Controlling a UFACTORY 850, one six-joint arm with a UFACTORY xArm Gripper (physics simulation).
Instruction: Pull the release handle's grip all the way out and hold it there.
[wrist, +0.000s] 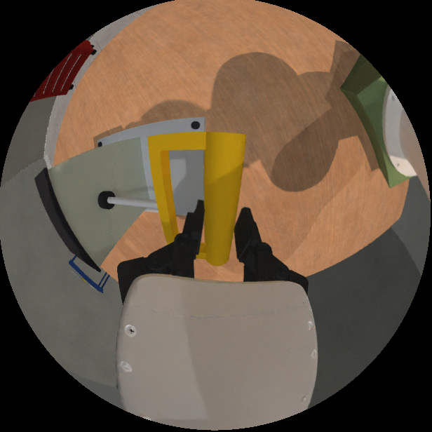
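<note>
The release handle's yellow grip (225, 165) is a thick round bar on a flat yellow frame (156, 170), in the middle of the wrist view. My gripper (220, 215) is shut on the bar near its lower end, one black finger on each side. The left finger passes through the frame's opening. A thin pale rod (132, 201) runs from a black collar (106, 200) on the grey-green housing (87, 175) to the frame. The frame stands away from the collar, with a length of rod showing between them. The fingers hide the frame's lower part.
A pale grey mounting plate (167, 128) with black bolts lies by the housing on the wooden table (165, 60). A green block-like part (365, 107) and a pale rounded part are at the right. A red slatted object (62, 72) is upper left, a blue frame (86, 276) lower left.
</note>
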